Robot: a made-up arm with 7 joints. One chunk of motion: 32 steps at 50 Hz.
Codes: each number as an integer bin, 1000 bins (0 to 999) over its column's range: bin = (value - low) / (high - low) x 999, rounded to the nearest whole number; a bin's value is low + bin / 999 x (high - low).
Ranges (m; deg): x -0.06..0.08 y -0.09..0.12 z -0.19..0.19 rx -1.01..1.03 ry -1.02..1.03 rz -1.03..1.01
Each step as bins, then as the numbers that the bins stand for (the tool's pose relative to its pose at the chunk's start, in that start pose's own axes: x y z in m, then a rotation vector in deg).
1 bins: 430 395 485 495 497 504
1 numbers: 0.0003 -0.0070 -0.0055 0.00 0.00 0.00
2 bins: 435 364 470 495 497 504
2 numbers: 0.0010 -0.0135 -0.0112 0.00 0.00 0.00
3 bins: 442 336 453 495 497 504
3 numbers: 0.0019 -0.0194 -0.0177 0.00 0.00 0.00
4 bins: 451 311 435 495 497 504
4 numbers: 0.0032 -0.0246 -0.0245 0.00 0.00 0.00
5 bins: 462 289 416 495 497 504
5 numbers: 0.0047 -0.0292 -0.0318 0.00 0.00 0.00
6 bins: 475 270 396 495 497 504
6 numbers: 0.0066 -0.0332 -0.0394 0.00 0.00 0.00
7 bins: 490 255 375 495 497 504
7 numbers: 0.0087 -0.0364 -0.0474 0.00 0.00 0.00
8 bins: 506 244 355 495 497 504
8 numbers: 0.0109 -0.0387 -0.0550 0.00 0.00 0.00
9 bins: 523 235 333 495 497 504
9 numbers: 0.0133 -0.0406 -0.0633 0.00 0.00 0.00
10 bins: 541 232 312 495 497 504
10 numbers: 0.0158 -0.0412 -0.0713 0.00 0.00 0.00
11 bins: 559 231 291 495 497 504
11 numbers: 0.0183 -0.0414 -0.0793 0.00 0.00 0.00
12 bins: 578 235 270 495 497 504
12 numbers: 0.0210 -0.0406 -0.0873 0.00 0.00 0.00
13 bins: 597 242 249 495 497 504
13 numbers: 0.0237 -0.0391 -0.0953 0.00 0.00 0.00
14 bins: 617 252 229 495 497 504
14 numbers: 0.0265 -0.0370 -0.1029 0.00 0.00 0.00
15 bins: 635 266 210 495 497 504
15 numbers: 0.0290 -0.0341 -0.1101 0.00 0.00 0.00
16 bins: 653 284 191 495 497 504
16 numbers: 0.0315 -0.0303 -0.1173 0.00 0.00 0.00
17 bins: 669 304 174 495 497 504
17 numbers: 0.0338 -0.0261 -0.1238 0.00 0.00 0.00
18 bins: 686 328 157 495 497 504
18 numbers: 0.0361 -0.0211 -0.1303 0.00 0.00 0.00
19 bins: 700 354 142 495 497 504
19 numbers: 0.0381 -0.0156 -0.1360 0.00 0.00 0.00
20 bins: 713 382 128 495 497 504
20 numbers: 0.0399 -0.0097 -0.1413 0.00 0.00 0.00
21 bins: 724 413 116 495 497 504
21 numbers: 0.0415 -0.0032 -0.1459 0.00 0.00 0.00
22 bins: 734 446 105 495 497 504
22 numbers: 0.0429 0.0038 -0.1501 0.00 0.00 0.00
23 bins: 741 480 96 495 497 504
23 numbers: 0.0438 0.0109 -0.1535 0.00 0.00 0.00
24 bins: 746 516 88 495 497 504
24 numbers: 0.0445 0.0185 -0.1565 0.00 0.00 0.00
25 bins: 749 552 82 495 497 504
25 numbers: 0.0450 0.0260 -0.1588 0.00 0.00 0.00
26 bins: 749 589 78 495 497 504
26 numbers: 0.0450 0.0338 -0.1603 0.00 0.00 0.00
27 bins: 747 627 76 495 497 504
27 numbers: 0.0447 0.0418 -0.1611 0.00 0.00 0.00
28 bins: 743 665 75 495 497 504
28 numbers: 0.0441 0.0498 -0.1615 0.00 0.00 0.00
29 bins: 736 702 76 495 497 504
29 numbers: 0.0431 0.0576 -0.1611 0.00 0.00 0.00
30 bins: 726 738 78 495 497 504
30 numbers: 0.0417 0.0651 -0.1603 0.00 0.00 0.00
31 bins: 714 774 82 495 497 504
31 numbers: 0.0401 0.0727 -0.1588 0.00 0.00 0.00
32 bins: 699 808 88 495 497 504
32 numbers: 0.0380 0.0798 -0.1565 0.00 0.00 0.00
